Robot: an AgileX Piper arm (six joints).
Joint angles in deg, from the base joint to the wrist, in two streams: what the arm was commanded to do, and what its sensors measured. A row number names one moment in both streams.
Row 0, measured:
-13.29 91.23 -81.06 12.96 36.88 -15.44
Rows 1 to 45, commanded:
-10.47 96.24 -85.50 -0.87 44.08 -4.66
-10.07 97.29 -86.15 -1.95 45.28 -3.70
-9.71 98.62 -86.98 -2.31 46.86 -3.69
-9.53 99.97 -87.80 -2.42 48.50 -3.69
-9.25 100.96 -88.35 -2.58 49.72 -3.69
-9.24 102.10 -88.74 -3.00 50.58 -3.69
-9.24 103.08 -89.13 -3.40 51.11 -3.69
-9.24 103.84 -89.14 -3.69 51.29 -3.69
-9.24 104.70 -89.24 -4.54 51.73 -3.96
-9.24 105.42 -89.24 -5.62 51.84 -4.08
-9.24 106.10 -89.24 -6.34 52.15 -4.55
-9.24 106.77 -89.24 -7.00 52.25 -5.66
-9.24 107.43 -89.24 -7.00 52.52 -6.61
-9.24 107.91 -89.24 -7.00 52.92 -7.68
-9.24 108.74 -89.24 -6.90 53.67 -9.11
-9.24 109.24 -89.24 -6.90 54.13 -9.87
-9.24 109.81 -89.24 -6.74 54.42 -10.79
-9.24 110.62 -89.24 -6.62 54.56 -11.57
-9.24 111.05 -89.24 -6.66 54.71 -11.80
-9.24 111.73 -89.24 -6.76 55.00 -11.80
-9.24 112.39 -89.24 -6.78 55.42 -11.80
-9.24 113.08 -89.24 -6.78 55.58 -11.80
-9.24 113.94 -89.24 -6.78 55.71 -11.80
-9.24 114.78 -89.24 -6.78 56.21 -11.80
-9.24 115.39 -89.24 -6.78 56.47 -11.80
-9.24 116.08 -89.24 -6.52 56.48 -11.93
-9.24 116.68 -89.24 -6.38 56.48 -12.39
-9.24 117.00 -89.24 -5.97 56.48 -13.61
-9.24 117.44 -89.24 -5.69 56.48 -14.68
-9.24 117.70 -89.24 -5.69 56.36 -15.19
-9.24 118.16 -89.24 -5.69 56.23 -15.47
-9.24 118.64 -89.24 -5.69 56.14 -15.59
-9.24 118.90 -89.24 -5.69 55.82 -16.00
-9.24 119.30 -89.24 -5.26 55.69 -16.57
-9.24 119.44 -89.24 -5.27 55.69 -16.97
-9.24 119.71 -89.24 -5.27 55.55 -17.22
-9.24 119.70 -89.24 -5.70 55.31 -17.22
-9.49 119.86 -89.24 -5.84 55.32 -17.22
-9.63 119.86 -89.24 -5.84 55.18 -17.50
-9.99 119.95 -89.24 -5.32 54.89 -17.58
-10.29 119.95 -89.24 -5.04 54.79 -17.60
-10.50 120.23 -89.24 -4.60 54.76 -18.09
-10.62 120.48 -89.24 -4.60 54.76 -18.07
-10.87 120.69 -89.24 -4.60 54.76 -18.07
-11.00 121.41 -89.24 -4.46 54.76 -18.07
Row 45, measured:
-10.14 120.34 -88.83 -5.01 55.02 -17.40
